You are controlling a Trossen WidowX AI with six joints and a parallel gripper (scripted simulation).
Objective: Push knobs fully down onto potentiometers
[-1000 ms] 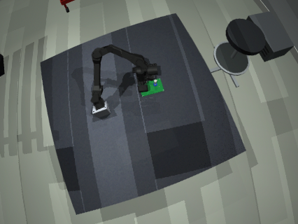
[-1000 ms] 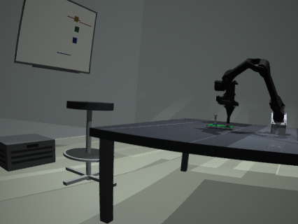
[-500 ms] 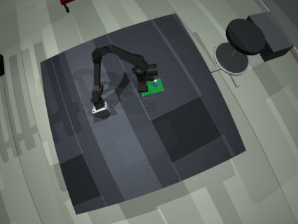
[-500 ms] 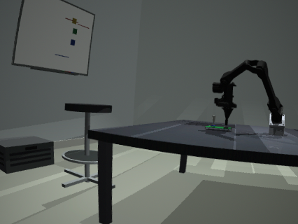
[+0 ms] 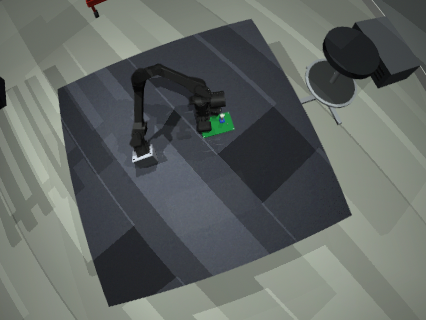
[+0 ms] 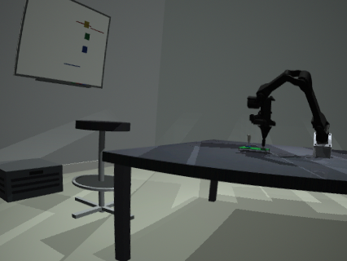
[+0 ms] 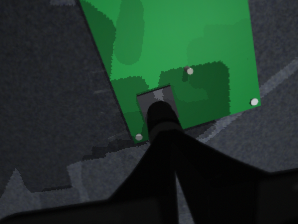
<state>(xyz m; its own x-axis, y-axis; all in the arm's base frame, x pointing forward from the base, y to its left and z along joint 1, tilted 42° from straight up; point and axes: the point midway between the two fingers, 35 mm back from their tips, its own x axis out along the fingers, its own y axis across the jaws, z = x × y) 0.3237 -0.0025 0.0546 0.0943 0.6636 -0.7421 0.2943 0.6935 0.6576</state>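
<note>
Right now the dark knob is 2 cm below my gripper tip.
</note>
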